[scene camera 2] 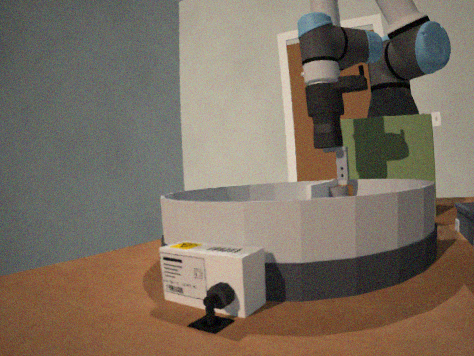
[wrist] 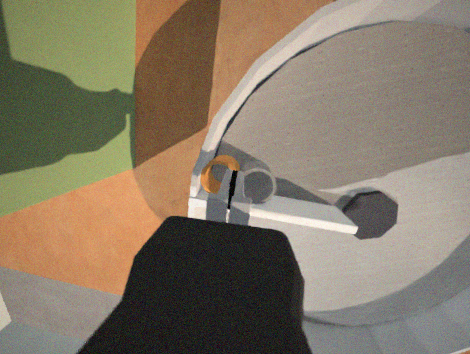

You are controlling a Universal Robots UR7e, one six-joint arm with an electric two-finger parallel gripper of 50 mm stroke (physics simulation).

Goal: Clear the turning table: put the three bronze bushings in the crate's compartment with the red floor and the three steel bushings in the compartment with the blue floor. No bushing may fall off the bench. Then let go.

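Places are measured from the arm's base along level axes (x right, y ahead, z up), in centimetres.
Pixels of known places: gripper, fingertip midpoint: [scene camera 2: 343, 179] [wrist: 233, 181]; arm's base, origin of the base link: [scene camera 2: 393, 121].
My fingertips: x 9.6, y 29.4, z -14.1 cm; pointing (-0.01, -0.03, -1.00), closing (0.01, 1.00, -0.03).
Note:
For each thing: its middle in the pictures, then the offset to it from my fingertips. "spot": a spot on its surface instead.
- bronze bushing, body centre: [wrist: 222, 174] dy -1.5, dx +0.4, dz -3.0 cm
- steel bushing, body centre: [wrist: 256, 180] [scene camera 2: 338, 196] dy +2.3, dx +0.6, dz -3.0 cm
- white bar, surface spot: [wrist: 305, 216] spot: dy +7.4, dx +2.8, dz -0.4 cm
- dark hub, body centre: [wrist: 368, 215] dy +16.8, dx +3.6, dz -4.5 cm
- white labelled box, body centre: [scene camera 2: 211, 276] dy +40.1, dx +4.8, dz -7.3 cm
- dark container, surface spot: [scene camera 2: 466, 220] spot: dy +8.4, dx -23.5, dz -7.1 cm
The turning table [scene camera 2: 325, 227] [wrist: 260, 69] has a high pale wall. Inside it, a bronze bushing [wrist: 206, 176] stands upright near the wall in the wrist view, and a steel bushing [wrist: 273, 186] stands to its right. Both are beside a white bar. In the scene view the steel bushing [scene camera 2: 339, 191] shows above the rim, with a bit of the bronze one [scene camera 2: 352, 190] behind it. My gripper [scene camera 2: 342, 183] [wrist: 233, 181] is shut with its fingertips together, between the two bushings, and holds neither. The rest of the turning table's floor is partly hidden. The crate's coloured compartments do not show.
The white bar [wrist: 305, 216] runs from the wall towards a dark hub [wrist: 372, 215]. A white labelled box [scene camera 2: 212, 277] with a black knob stands in front of the turning table. A green panel [scene camera 2: 420, 150] [wrist: 90, 40] stands behind it. Part of a dark container [scene camera 2: 466, 220] shows at the right edge.

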